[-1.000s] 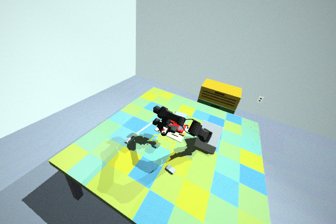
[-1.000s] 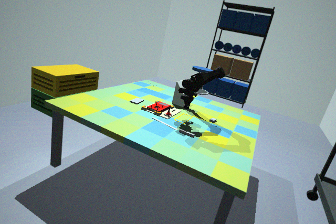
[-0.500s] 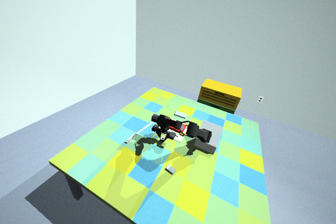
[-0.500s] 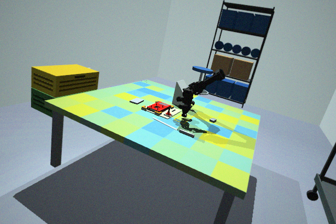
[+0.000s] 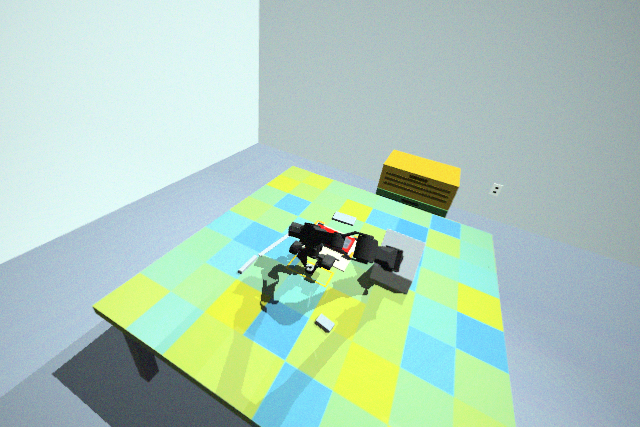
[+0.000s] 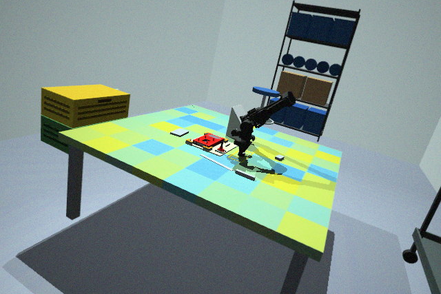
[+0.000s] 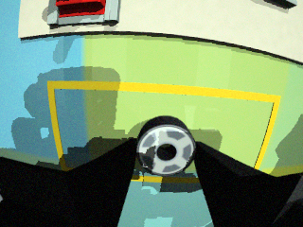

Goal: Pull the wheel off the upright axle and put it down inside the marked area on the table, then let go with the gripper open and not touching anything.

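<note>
My gripper tip is right at the wheel. Also, from my gripper tip: white rod 210 mm ahead, 40 mm to the right, 10 mm below; then grey block 170 mm to the left, 170 mm behind.
</note>
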